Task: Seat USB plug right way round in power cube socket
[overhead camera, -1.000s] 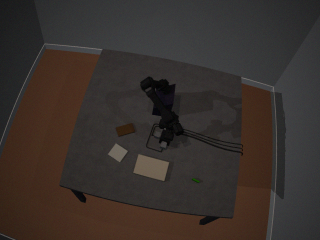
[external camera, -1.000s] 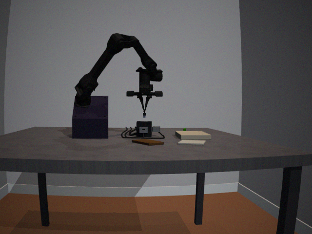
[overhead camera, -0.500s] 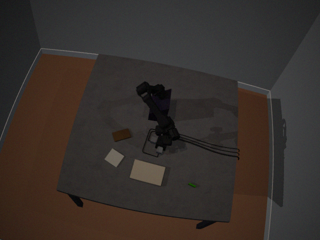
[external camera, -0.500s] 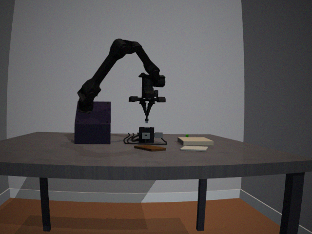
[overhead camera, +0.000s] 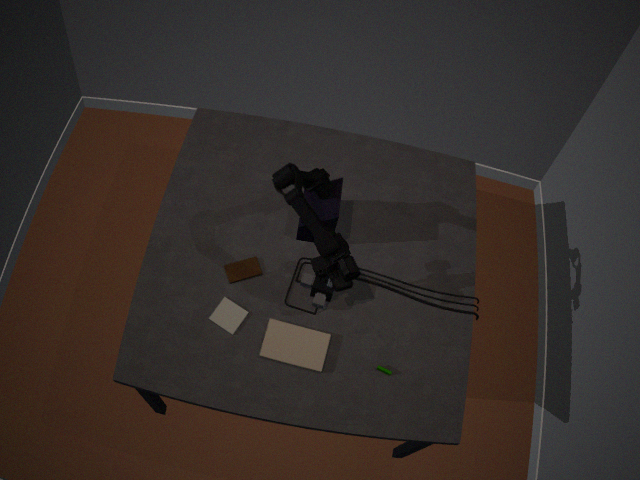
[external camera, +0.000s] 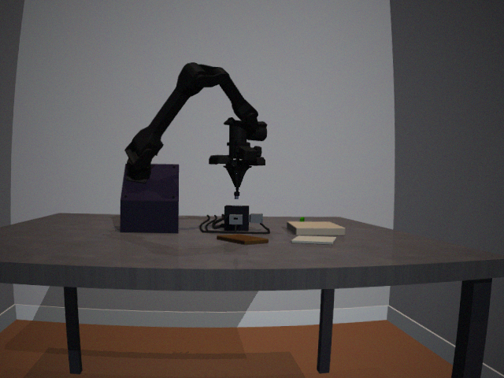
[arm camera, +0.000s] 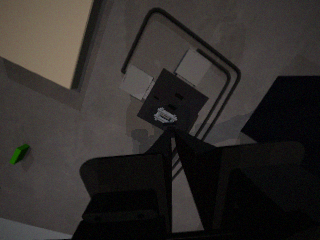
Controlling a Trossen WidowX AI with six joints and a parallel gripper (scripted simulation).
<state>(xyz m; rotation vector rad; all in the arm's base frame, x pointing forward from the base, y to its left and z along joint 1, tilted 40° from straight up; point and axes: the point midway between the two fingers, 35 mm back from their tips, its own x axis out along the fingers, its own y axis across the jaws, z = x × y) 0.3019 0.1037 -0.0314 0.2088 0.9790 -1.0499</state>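
Right now my gripper tip is 20 mm above the dark USB plug. The rest, counted from my gripper tip: large beige slab (250 mm ahead, 50 mm to the right, 120 mm below); then brown pad (20 mm ahead, 310 mm to the right, 130 mm below); then light-rimmed socket (70 mm below).
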